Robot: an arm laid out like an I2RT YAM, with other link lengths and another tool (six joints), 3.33 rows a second.
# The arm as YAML. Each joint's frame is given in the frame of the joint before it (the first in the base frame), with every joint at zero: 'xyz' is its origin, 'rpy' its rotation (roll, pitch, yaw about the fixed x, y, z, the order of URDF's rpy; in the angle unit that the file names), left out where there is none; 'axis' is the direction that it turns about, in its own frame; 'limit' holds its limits. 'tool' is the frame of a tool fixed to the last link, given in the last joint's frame.
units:
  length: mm
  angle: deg
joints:
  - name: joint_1
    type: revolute
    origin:
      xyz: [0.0, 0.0, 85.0]
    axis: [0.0, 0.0, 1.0]
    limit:
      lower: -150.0
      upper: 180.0
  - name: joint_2
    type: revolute
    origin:
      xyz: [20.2, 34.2, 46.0]
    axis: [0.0, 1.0, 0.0]
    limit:
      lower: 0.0
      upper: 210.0
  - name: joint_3
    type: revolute
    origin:
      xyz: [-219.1, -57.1, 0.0]
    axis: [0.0, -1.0, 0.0]
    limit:
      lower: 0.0
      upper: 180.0
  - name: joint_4
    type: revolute
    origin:
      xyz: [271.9, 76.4, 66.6]
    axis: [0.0, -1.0, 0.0]
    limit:
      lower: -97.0
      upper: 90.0
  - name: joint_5
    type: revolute
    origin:
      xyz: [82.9, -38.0, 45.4]
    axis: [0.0, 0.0, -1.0]
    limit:
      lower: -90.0
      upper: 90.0
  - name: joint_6
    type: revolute
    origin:
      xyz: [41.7, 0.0, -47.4]
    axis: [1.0, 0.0, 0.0]
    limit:
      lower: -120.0
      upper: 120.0
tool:
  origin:
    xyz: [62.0, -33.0, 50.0]
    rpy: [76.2, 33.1, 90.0]
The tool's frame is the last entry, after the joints.
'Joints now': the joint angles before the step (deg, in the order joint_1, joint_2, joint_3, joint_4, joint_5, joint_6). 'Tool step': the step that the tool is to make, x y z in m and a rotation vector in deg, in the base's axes. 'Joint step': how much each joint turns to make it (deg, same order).
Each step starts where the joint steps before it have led.
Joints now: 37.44, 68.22, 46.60, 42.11, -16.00, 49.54
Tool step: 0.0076, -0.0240, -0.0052, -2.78, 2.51, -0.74
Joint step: -4.61, -4.09, -1.51, -6.09, -3.93, 0.48
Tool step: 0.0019, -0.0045, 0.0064, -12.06, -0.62, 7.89
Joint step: -5.59, -2.87, 4.36, -16.84, -15.45, -8.65
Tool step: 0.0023, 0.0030, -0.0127, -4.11, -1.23, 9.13
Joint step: -3.77, 1.71, 0.13, -1.74, -13.26, -3.95
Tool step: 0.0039, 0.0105, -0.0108, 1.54, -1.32, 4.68
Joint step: -0.04, 3.98, -1.43, 8.91, -4.61, 2.16
